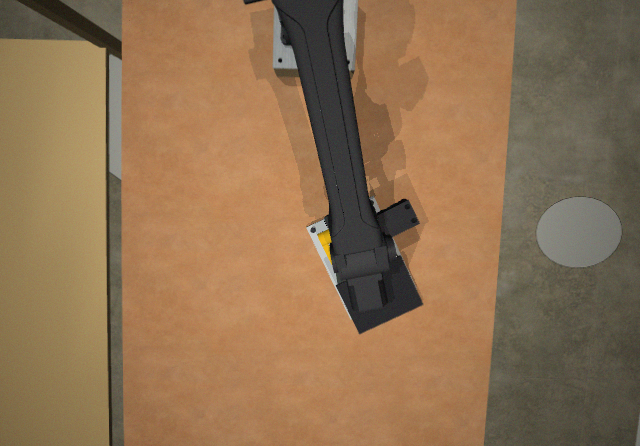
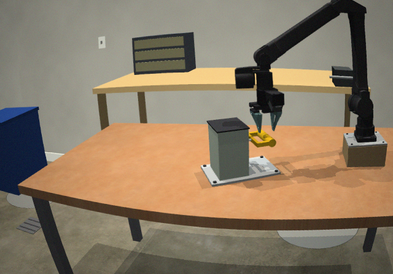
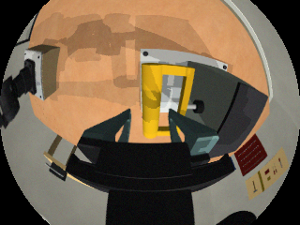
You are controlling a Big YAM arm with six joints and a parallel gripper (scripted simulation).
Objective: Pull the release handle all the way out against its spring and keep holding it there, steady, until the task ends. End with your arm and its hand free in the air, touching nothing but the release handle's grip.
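Right now my hand is 5 cm short of the yellow release handle, 3 cm to the right of it and 3 cm above it.
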